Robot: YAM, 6 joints.
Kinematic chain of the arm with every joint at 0, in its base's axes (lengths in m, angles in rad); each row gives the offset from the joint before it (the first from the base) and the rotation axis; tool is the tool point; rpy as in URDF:
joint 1: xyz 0 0 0.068 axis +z
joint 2: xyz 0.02 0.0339 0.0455 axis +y
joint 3: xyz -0.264 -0.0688 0 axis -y
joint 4: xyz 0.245 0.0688 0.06 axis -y
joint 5: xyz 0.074 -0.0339 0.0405 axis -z
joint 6: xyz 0.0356 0 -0.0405 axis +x
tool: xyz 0 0 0 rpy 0 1.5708 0
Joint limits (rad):
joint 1: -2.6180..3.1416
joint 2: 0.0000..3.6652
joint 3: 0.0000..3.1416
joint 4: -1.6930..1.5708
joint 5: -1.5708..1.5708
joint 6: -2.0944..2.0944
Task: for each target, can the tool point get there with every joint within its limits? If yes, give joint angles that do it. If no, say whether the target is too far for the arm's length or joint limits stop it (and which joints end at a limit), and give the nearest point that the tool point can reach.
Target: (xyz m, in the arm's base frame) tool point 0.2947 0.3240 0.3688
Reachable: yes | joints 0.8030 1.9394 2.0107 -0.7623 -0.3735 0.6903
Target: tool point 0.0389 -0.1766 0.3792
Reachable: yes | joints -1.3206 0.7673 0.8061 0.0804 0.1714 1.4531
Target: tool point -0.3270 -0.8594 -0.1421
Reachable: no: too far | nearest point -0.2212 -0.5813 -0.0576 | short by 0.309 m
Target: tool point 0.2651 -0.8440 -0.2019
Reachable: no: too far | nearest point 0.1822 -0.5800 -0.1010 | short by 0.295 m
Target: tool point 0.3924 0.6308 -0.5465
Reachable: no: too far | nearest point 0.2619 0.4211 -0.2827 | short by 0.361 m
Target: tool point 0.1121 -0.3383 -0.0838
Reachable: yes | joints -1.3343 2.6422 1.2529 -0.1800 -0.9878 -1.3699
